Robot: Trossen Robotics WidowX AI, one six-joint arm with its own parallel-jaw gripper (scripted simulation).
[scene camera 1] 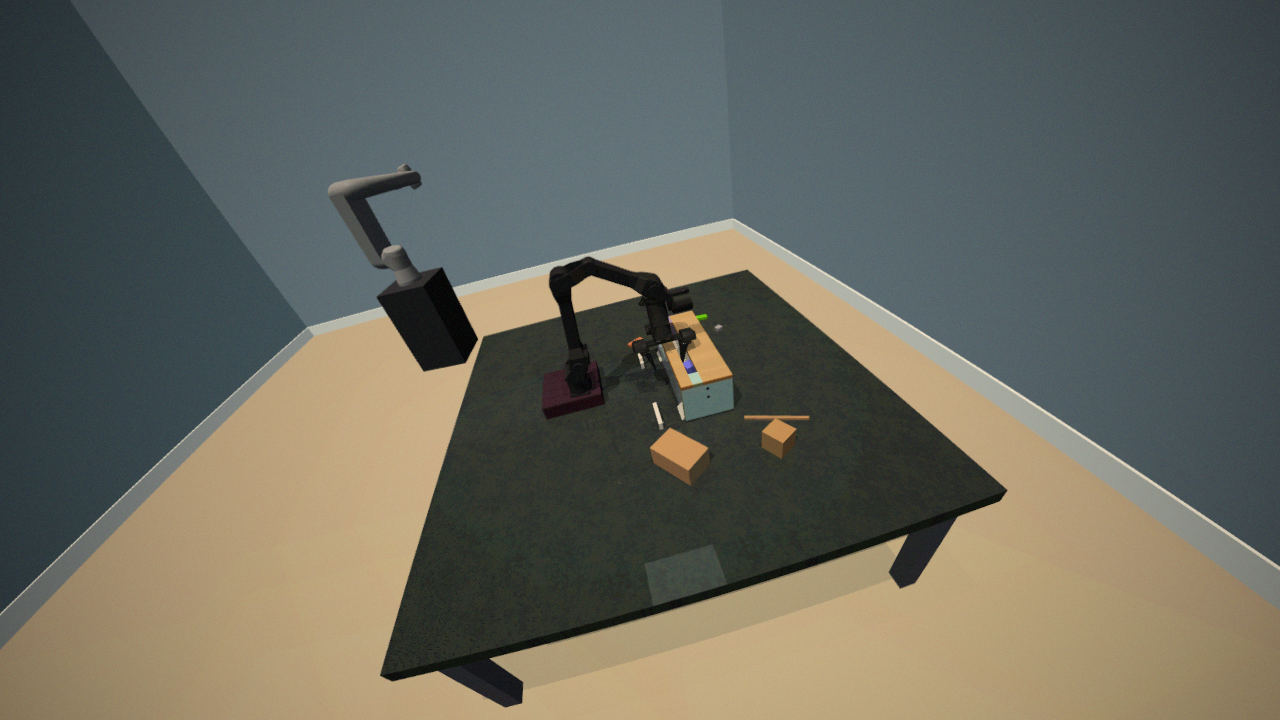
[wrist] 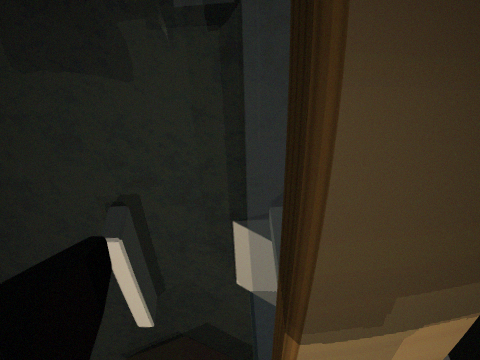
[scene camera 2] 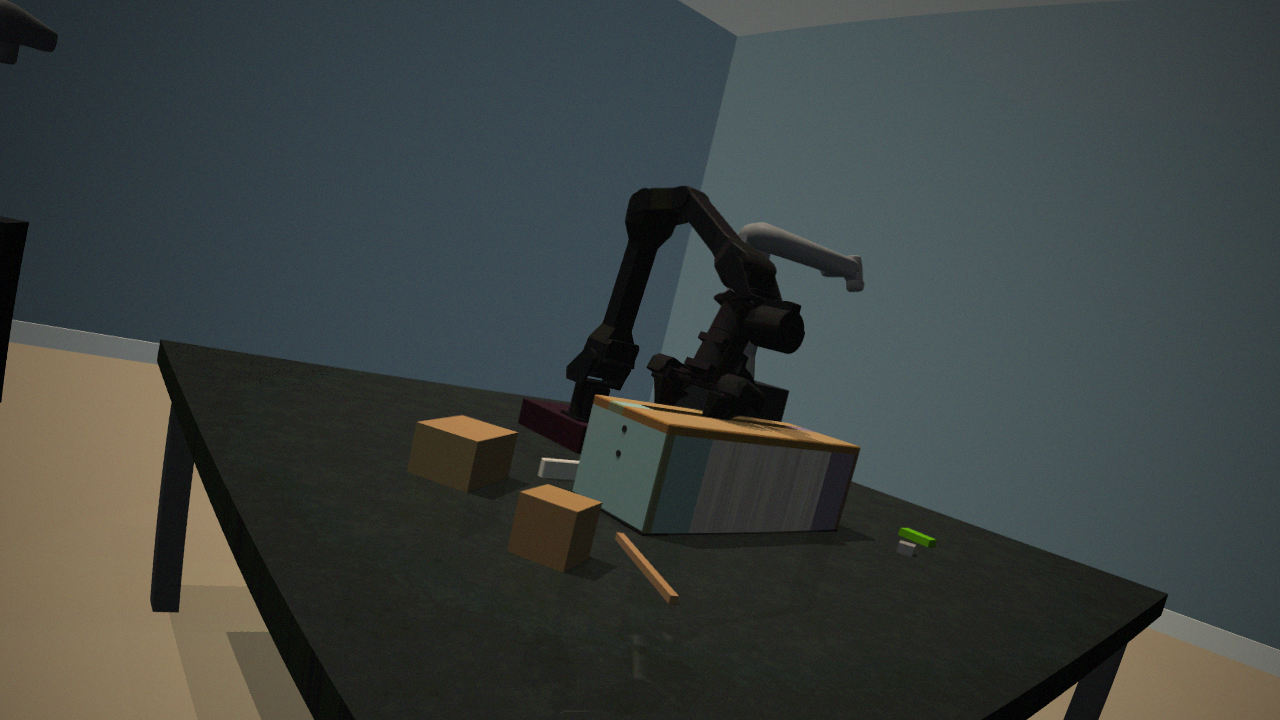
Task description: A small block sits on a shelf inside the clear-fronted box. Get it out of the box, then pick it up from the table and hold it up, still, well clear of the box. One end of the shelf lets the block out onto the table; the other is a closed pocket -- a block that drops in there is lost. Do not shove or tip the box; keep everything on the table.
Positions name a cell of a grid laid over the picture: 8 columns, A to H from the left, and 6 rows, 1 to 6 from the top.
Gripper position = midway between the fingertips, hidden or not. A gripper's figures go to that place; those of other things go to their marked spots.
Scene:
The gripper (scene camera 2: E4): 105 cm from the lens. A box (scene camera 2: E4): 84 cm from the lens. A thin wooden stick (scene camera 2: E5): 72 cm from the lens. The marked spots on the box and the thin wooden stick are 16 cm apart.

